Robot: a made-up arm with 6 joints. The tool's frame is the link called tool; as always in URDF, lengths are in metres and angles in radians.
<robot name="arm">
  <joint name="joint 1" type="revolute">
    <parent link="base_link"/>
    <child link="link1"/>
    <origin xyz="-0.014 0.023 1.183" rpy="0 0 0"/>
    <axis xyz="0 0 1"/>
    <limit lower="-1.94" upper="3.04"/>
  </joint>
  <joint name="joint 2" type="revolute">
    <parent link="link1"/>
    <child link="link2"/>
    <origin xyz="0.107 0.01 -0.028" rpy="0 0 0"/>
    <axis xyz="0 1 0"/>
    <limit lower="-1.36" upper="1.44"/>
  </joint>
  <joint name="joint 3" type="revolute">
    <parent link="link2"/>
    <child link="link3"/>
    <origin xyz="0.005 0.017 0.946" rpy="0 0 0"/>
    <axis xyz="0 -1 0"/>
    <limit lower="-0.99" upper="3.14"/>
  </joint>
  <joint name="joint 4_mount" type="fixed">
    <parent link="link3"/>
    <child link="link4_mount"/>
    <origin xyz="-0.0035 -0.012 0.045" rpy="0 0 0"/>
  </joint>
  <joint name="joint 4" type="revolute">
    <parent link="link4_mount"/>
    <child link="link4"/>
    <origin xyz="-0.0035 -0.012 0.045" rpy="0 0 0"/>
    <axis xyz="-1 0 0"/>
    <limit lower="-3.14" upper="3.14"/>
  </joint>
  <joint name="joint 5" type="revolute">
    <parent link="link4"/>
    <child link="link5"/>
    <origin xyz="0.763 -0.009 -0.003" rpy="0 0 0"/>
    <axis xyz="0 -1 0"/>
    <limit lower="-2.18" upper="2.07"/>
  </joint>
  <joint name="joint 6" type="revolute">
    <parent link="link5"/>
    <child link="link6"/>
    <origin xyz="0.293 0.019 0.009" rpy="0 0 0"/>
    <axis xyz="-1 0 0"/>
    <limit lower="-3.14" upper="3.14"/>
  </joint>
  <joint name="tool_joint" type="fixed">
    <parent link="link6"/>
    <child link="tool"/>
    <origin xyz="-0.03 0.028 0.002" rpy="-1.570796 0 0"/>
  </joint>
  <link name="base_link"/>
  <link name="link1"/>
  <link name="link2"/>
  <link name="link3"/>
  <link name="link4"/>
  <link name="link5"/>
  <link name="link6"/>
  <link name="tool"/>
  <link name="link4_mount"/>
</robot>
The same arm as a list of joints. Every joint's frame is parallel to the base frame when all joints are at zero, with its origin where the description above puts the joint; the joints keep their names.
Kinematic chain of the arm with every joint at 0, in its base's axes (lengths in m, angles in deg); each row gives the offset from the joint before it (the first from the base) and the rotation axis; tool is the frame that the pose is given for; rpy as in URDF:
joint 1: xyz -0.014 0.023 1.183 axis +z
joint 2: xyz 0.107 0.01 -0.028 axis +y
joint 3: xyz 0.005 0.017 0.946 axis -y
joint 4: xyz -0.007 -0.024 0.09 axis -x
joint 5: xyz 0.763 -0.009 -0.003 axis -y
joint 6: xyz 0.293 0.019 0.009 axis -x
tool: xyz -0.03 0.028 0.002 rpy -90 0 0
Joint limits (deg, base to tool): -111.15..174.18 -77.92..82.51 -56.72..179.91 -179.91..179.91 -124.9..118.6 -179.91..179.91

